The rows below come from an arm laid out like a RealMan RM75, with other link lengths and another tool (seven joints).
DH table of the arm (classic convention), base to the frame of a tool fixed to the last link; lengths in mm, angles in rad. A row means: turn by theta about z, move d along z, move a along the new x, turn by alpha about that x. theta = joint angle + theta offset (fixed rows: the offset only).
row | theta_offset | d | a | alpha
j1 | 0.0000 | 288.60 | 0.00 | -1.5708
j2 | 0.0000 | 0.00 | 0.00 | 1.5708
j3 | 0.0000 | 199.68 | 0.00 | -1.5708
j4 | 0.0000 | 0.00 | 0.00 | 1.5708
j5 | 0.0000 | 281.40 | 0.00 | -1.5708
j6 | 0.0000 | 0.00 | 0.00 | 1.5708
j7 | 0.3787 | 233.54 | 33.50 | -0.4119
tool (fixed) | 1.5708 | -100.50 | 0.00 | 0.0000
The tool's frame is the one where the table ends.
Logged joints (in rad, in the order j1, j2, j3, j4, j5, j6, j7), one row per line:
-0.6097, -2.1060, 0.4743, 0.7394, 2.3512, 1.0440, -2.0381
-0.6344, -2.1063, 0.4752, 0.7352, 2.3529, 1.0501, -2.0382
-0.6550, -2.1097, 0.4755, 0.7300, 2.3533, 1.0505, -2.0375
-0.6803, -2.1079, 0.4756, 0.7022, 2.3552, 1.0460, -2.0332
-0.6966, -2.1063, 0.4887, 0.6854, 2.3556, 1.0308, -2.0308
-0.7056, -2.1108, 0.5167, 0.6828, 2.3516, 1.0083, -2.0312
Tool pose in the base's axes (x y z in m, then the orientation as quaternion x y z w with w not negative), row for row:
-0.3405, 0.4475, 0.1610, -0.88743, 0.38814, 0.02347, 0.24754
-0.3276, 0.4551, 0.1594, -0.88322, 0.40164, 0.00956, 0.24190
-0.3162, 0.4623, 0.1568, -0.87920, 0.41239, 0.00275, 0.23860
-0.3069, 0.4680, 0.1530, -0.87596, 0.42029, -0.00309, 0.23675
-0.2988, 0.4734, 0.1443, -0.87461, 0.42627, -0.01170, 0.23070
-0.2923, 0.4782, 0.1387, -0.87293, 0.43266, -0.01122, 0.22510
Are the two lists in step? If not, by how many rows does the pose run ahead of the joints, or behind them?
The pose runs 1 row behind the joints: the pose in row i belongs to the joints in row i - 1.
